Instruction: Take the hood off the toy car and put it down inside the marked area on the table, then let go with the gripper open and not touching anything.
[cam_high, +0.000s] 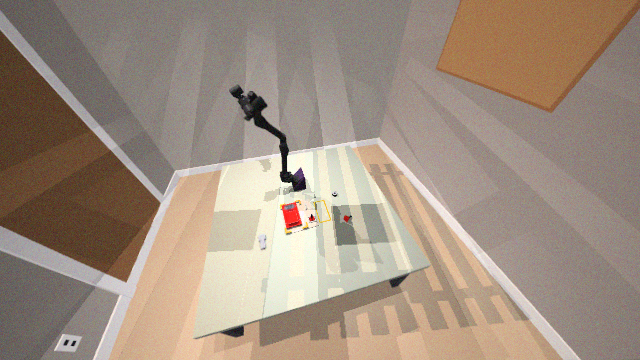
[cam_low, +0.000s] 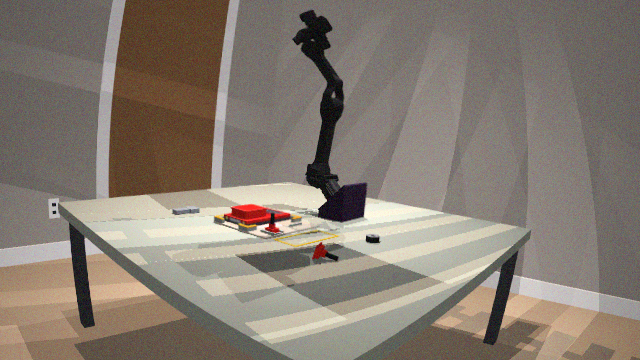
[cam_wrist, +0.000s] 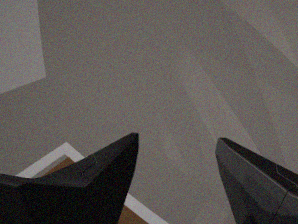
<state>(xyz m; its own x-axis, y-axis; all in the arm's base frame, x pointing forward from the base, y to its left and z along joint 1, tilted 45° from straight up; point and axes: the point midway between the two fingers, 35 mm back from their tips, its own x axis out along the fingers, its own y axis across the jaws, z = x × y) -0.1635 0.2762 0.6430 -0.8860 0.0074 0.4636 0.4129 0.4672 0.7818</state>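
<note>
Right now the red hood is 70 cm below my gripper tip, 49 cm ahead of it and 18 cm to the left of it.
</note>
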